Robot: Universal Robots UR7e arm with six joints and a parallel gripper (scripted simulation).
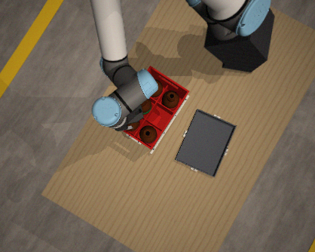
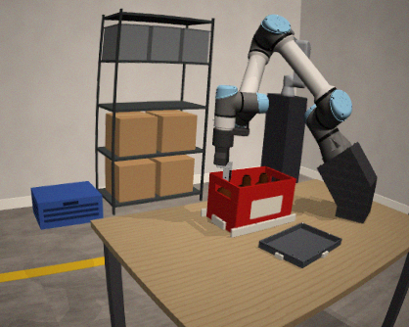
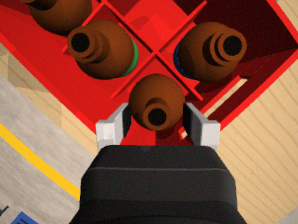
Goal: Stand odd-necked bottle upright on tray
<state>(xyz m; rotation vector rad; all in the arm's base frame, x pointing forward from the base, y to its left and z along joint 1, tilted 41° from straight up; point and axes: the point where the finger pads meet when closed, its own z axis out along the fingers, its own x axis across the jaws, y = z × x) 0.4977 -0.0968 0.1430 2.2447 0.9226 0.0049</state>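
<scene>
Right now my hand is 90 mm past the red crate, 50 mm to the right of it and 90 mm above it. Also, from my hand: dark grey tray (80 mm behind, 330 mm to the left, 160 mm below).
</scene>
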